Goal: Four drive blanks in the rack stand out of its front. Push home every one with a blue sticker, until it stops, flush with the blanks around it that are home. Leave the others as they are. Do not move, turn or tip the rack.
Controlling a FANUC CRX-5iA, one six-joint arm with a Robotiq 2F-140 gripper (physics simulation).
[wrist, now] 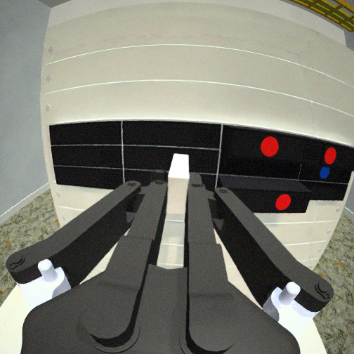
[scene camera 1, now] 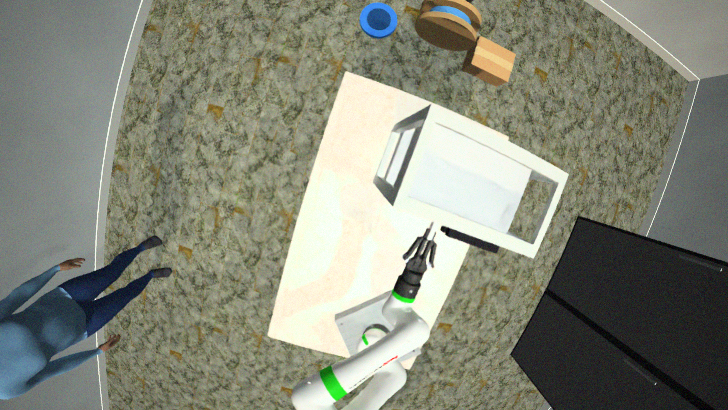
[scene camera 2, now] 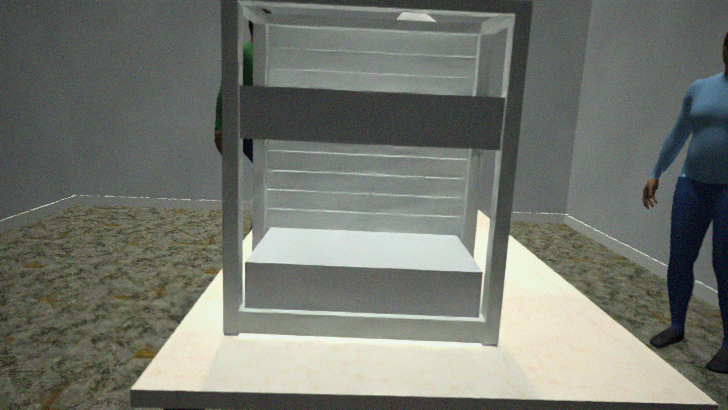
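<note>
The pale rack (scene camera 1: 415,162) (scene camera 2: 232,178) (wrist: 165,65) stands upright on the table. In the wrist view its black blanks form a band. Two red-sticker blanks, an upper one (wrist: 245,142) and a lower one (wrist: 250,200), stand out in the third column. At the far right, a red sticker (wrist: 330,155) sits above a blue sticker (wrist: 324,172); the blue-sticker blank looks set back from the red one above, and I cannot tell if it is flush. Protruding blanks (scene camera 1: 471,240) show from above. My gripper (scene camera 1: 431,230) (wrist: 179,167) is shut and empty, in front of the second column, left of the protruding blanks.
The rack stands on a pale table (scene camera 1: 315,219) (scene camera 2: 570,325). A black cabinet (scene camera 1: 636,285) is right of the table. A cardboard box (scene camera 1: 493,58), a cable spool (scene camera 1: 445,30) and a blue round container (scene camera 1: 378,20) are on the floor beyond. A person (scene camera 1: 45,325) (scene camera 2: 705,137) stands off to one side.
</note>
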